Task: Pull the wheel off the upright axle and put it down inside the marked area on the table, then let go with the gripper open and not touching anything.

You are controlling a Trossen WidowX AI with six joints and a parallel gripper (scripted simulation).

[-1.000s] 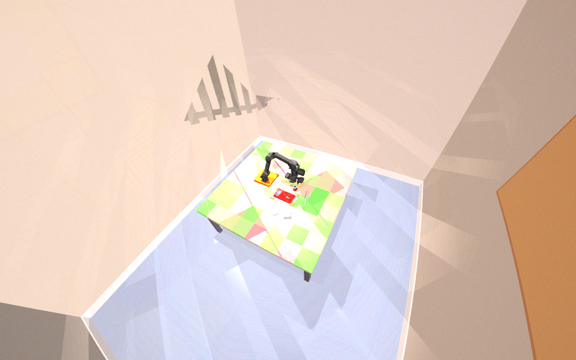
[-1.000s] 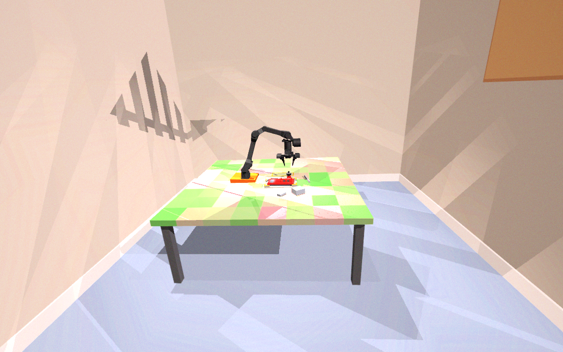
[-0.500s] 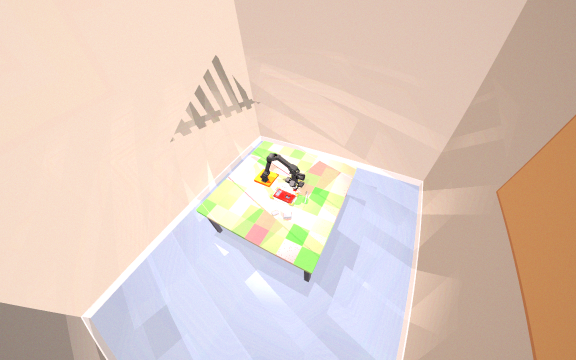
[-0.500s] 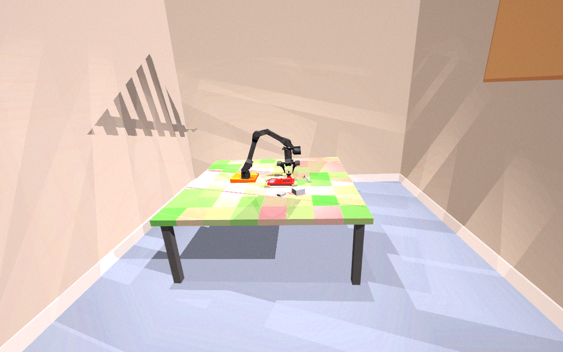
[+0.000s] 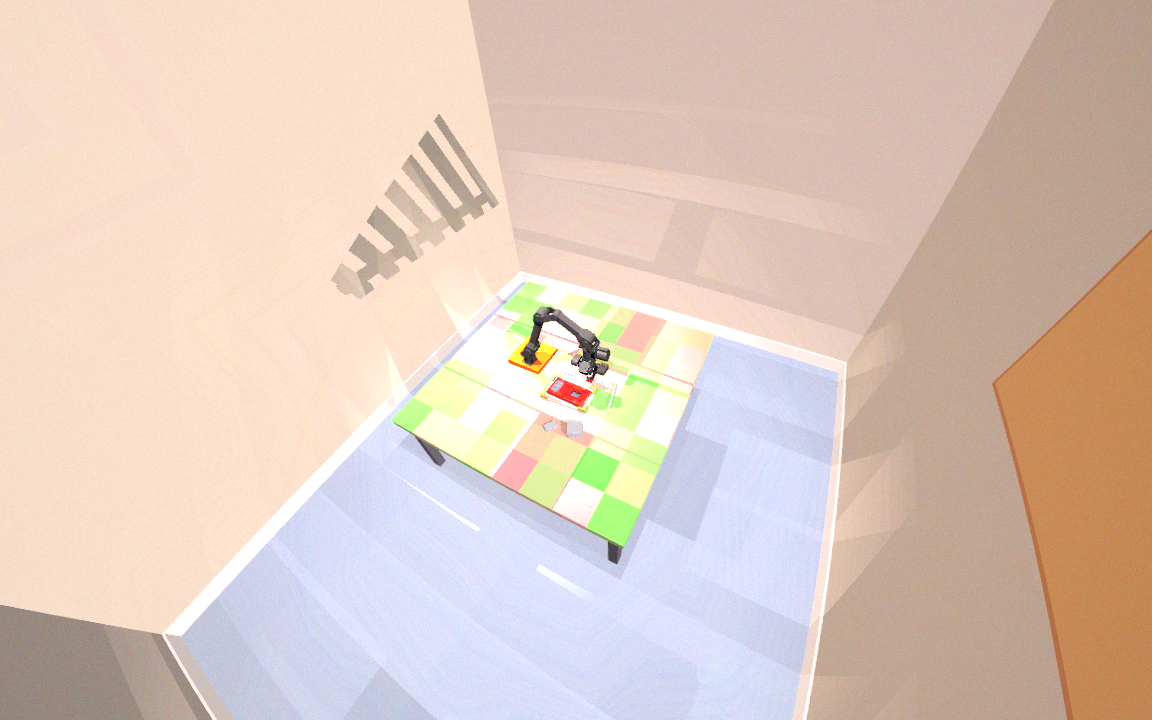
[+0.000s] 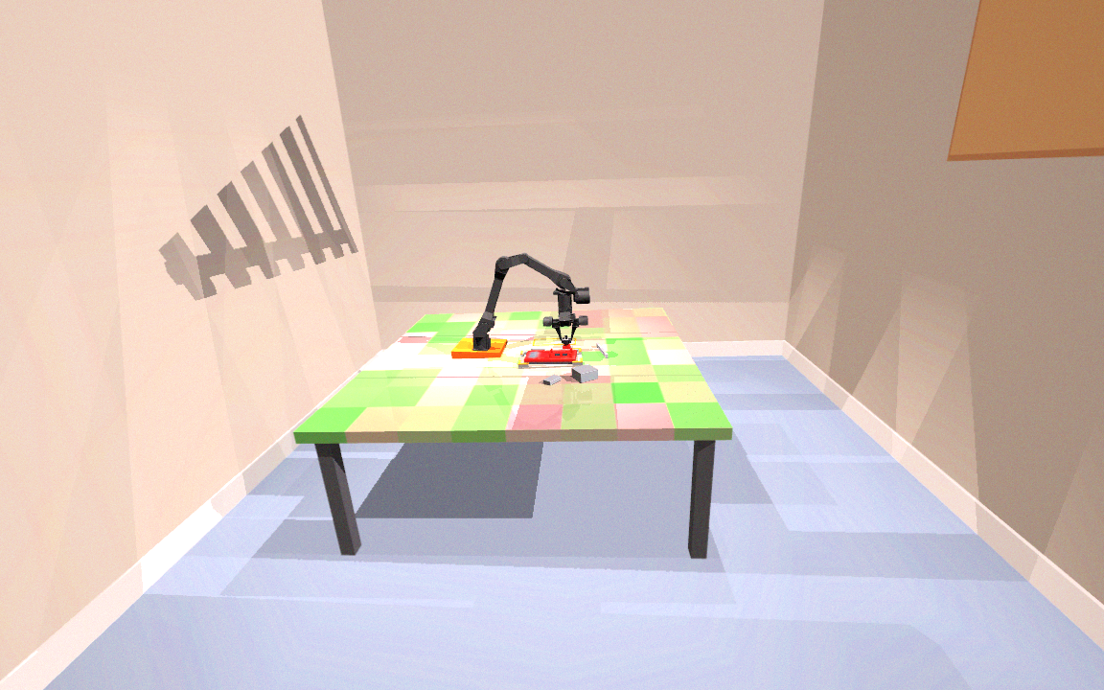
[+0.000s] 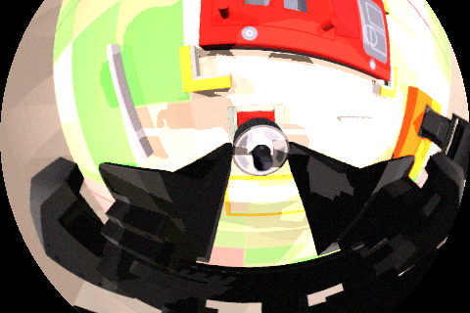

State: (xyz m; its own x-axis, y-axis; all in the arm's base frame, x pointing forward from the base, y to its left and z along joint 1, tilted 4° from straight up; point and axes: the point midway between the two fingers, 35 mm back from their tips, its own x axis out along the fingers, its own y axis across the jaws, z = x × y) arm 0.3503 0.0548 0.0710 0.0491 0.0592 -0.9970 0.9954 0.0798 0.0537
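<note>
Now: gripper tip right at the dark wheel. Also, from my gripper tip: thin pale stick (150 mm ahead, 30 mm to the right, 30 mm below).
</note>
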